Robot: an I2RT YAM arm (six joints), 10 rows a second.
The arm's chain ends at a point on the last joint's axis. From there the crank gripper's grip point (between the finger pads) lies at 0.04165 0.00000 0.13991 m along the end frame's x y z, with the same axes.
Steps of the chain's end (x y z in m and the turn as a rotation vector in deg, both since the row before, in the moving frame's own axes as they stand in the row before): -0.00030 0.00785 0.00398 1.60 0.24 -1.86; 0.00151 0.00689 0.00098 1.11 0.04 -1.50; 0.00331 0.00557 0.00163 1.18 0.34 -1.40; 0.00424 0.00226 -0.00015 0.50 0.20 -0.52; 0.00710 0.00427 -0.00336 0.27 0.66 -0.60
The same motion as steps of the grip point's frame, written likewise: 0.00020 0.00259 0.00373 1.60 0.24 -1.86; 0.00156 0.00309 0.00091 1.11 0.04 -1.50; 0.00409 0.00166 0.00134 1.18 0.34 -1.40; 0.00472 0.00066 -0.00030 0.50 0.20 -0.52; 0.00870 0.00317 -0.00385 0.27 0.66 -0.60
